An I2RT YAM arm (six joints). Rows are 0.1 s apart.
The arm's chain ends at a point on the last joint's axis. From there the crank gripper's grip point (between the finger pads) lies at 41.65 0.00 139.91 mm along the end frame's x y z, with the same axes.
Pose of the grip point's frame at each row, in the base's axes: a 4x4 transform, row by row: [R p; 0 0 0 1], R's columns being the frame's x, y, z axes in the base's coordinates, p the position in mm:
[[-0.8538, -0.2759, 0.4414, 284.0], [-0.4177, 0.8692, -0.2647, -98.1], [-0.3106, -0.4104, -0.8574, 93.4], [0, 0, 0, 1]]
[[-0.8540, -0.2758, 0.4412, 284.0], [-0.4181, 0.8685, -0.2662, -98.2], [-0.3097, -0.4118, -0.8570, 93.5], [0, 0, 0, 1]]
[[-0.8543, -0.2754, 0.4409, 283.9], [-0.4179, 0.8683, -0.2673, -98.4], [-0.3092, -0.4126, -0.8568, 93.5], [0, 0, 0, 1]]
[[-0.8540, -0.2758, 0.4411, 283.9], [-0.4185, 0.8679, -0.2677, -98.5], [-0.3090, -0.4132, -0.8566, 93.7], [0, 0, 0, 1]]
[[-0.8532, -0.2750, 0.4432, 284.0], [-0.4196, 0.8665, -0.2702, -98.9], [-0.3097, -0.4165, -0.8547, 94.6], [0, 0, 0, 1]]
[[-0.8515, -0.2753, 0.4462, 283.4], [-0.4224, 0.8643, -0.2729, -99.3], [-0.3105, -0.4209, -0.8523, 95.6], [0, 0, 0, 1]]
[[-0.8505, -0.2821, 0.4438, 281.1], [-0.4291, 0.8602, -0.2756, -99.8], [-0.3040, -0.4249, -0.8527, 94.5], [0, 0, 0, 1]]
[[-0.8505, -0.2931, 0.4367, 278.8], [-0.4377, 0.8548, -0.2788, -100.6], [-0.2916, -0.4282, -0.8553, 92.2], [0, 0, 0, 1]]
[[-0.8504, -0.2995, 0.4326, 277.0], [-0.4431, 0.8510, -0.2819, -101.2], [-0.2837, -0.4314, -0.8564, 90.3], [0, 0, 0, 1]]
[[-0.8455, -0.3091, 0.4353, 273.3], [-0.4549, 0.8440, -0.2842, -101.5], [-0.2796, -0.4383, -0.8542, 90.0], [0, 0, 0, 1]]
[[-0.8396, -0.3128, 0.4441, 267.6], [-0.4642, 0.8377, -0.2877, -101.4], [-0.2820, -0.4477, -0.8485, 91.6], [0, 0, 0, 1]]
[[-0.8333, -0.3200, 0.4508, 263.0], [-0.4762, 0.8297, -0.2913, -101.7], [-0.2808, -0.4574, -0.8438, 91.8], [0, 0, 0, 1]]
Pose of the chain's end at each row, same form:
[[-0.8538, -0.2759, 0.4414, 257.8], [-0.4177, 0.8692, -0.2647, -43.7], [-0.3106, -0.4104, -0.8574, 226.3], [0, 0, 0, 1]]
[[-0.8540, -0.2758, 0.4412, 257.8], [-0.4181, 0.8685, -0.2662, -43.5], [-0.3097, -0.4118, -0.8570, 226.3], [0, 0, 0, 1]]
[[-0.8543, -0.2754, 0.4409, 257.8], [-0.4179, 0.8683, -0.2673, -43.6], [-0.3092, -0.4126, -0.8568, 226.3], [0, 0, 0, 1]]
[[-0.8540, -0.2758, 0.4411, 257.8], [-0.4185, 0.8679, -0.2677, -43.6], [-0.3090, -0.4132, -0.8566, 226.4], [0, 0, 0, 1]]
[[-0.8532, -0.2750, 0.4432, 257.5], [-0.4196, 0.8665, -0.2702, -43.6], [-0.3097, -0.4165, -0.8547, 227.1], [0, 0, 0, 1]]
[[-0.8515, -0.2753, 0.4462, 256.4], [-0.4224, 0.8643, -0.2729, -43.5], [-0.3105, -0.4209, -0.8523, 227.8], [0, 0, 0, 1]]
[[-0.8505, -0.2821, 0.4438, 254.4], [-0.4291, 0.8602, -0.2756, -43.4], [-0.3040, -0.4249, -0.8527, 226.5], [0, 0, 0, 1]]
[[-0.8505, -0.2931, 0.4367, 253.1], [-0.4377, 0.8548, -0.2788, -43.4], [-0.2916, -0.4282, -0.8553, 224.0], [0, 0, 0, 1]]
[[-0.8504, -0.2995, 0.4326, 251.9], [-0.4431, 0.8510, -0.2819, -43.3], [-0.2837, -0.4314, -0.8564, 221.9], [0, 0, 0, 1]]
[[-0.8455, -0.3091, 0.4353, 247.6], [-0.4549, 0.8440, -0.2842, -42.8], [-0.2796, -0.4383, -0.8542, 221.2], [0, 0, 0, 1]]
[[-0.8396, -0.3128, 0.4441, 240.4], [-0.4642, 0.8377, -0.2877, -41.8], [-0.2820, -0.4477, -0.8485, 222.1], [0, 0, 0, 1]]
[[-0.8333, -0.3200, 0.4508, 234.6], [-0.4762, 0.8297, -0.2913, -41.1], [-0.2808, -0.4574, -0.8438, 221.6], [0, 0, 0, 1]]

